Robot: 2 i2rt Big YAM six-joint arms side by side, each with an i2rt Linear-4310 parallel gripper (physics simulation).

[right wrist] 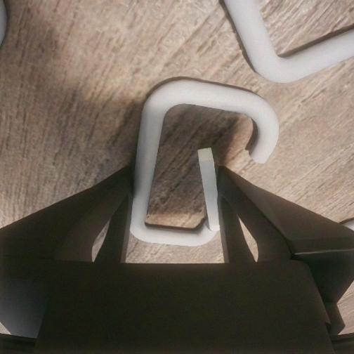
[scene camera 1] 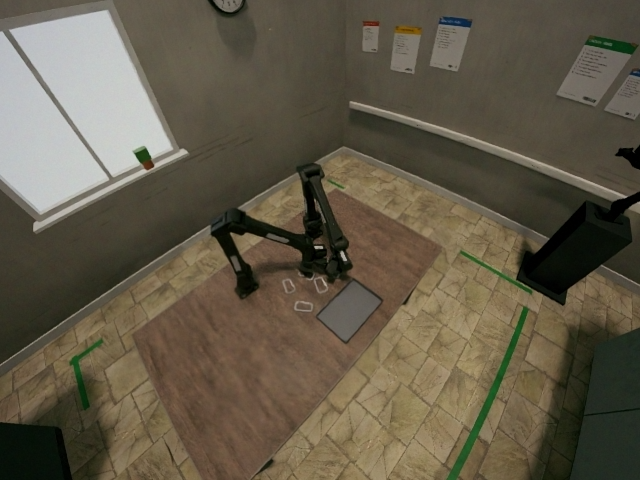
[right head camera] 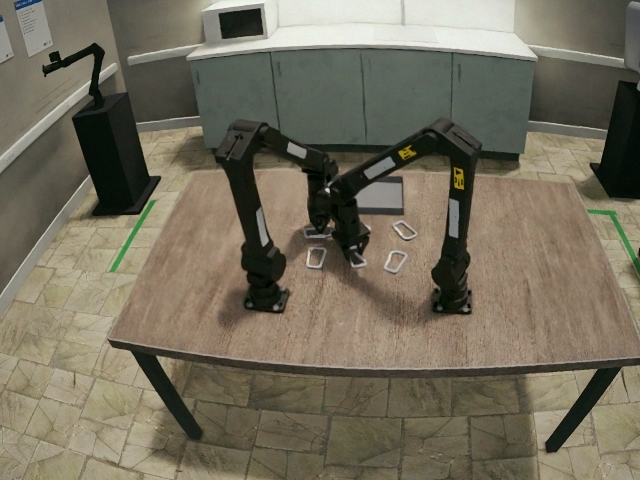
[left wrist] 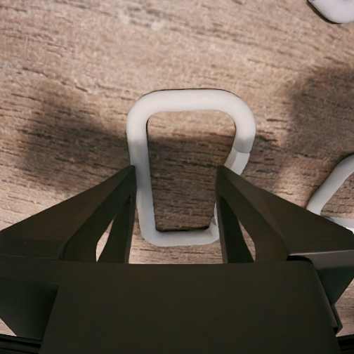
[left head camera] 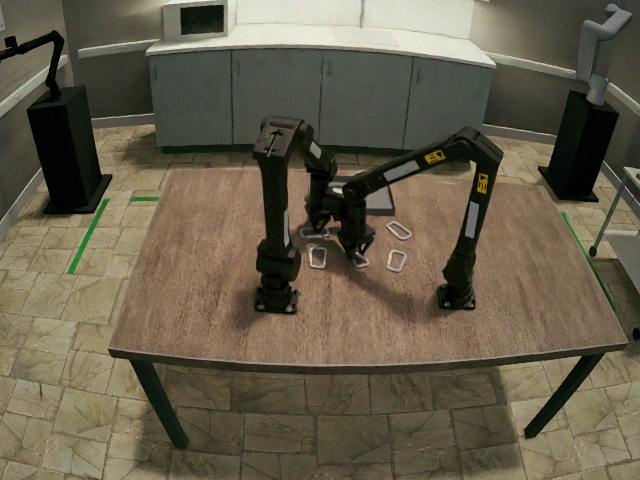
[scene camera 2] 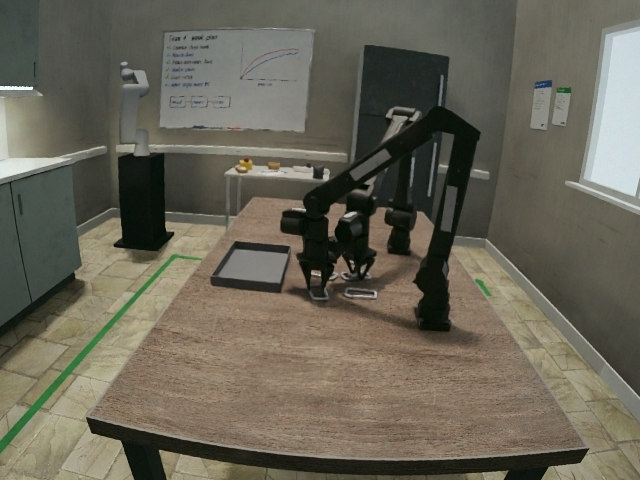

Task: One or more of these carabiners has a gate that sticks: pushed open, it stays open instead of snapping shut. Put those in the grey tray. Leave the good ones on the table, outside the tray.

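Frame: origin at the left arm's base, x ahead, y up, z right, level; millimetres.
Seen in the pictures: left gripper, fingertip midpoint: (scene camera 1: 337, 271) (right head camera: 319, 229) (left head camera: 316, 229) (scene camera 2: 315, 289); right gripper, fingertip midpoint: (scene camera 1: 306, 273) (right head camera: 354, 258) (left head camera: 355, 258) (scene camera 2: 357, 277); left arm's base, origin of the base link: (scene camera 1: 312, 234) (right head camera: 266, 300) (left head camera: 276, 301) (scene camera 2: 431, 319); right arm's base, origin of the base link: (scene camera 1: 247, 288) (right head camera: 452, 302) (left head camera: 456, 299) (scene camera 2: 398, 248).
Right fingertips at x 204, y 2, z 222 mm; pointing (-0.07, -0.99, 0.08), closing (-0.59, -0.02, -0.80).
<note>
Offsets run from my right fingertips to a thing's top centre. "pt": to the spot under its first point. Level surfaces: height alone.
My left gripper (left head camera: 318, 227) (scene camera 2: 317, 290) (left wrist: 175, 176) is shut across a pale carabiner {dx +108, dy +7, dz -133 mm} (scene camera 2: 318, 298) (left wrist: 190, 100) lying on the table: one fingertip at its spine, the other over its gate, partly hiding it. My right gripper (left head camera: 357, 253) (scene camera 2: 357, 273) (right wrist: 174, 177) is shut across another pale carabiner {pt dx -36, dy +5, dz +29 mm} (left head camera: 365, 265) (right wrist: 205, 94); its gate is swung inward and its nose is open. More carabiners {pt dx -58, dy +5, dz -115 mm} (left head camera: 317, 267) {pt dx +152, dy +6, dz +171 mm} (left head camera: 405, 229) {pt dx -50, dy +5, dz +119 mm} (left head camera: 394, 270) lie around them. The grey tray {dx +324, dy +28, dz -16 mm} (scene camera 1: 349, 312) (scene camera 2: 258, 266) stands behind the grippers and shows no carabiner in it.
In the right wrist view, part of another carabiner (right wrist: 280, 70) lies above the held one. The two arms cross close together over the table's middle. The wooden table {dy -2 mm} (left head camera: 361, 330) bears both arm bases. Cabinets (left head camera: 279, 98) stand beyond the table.
</note>
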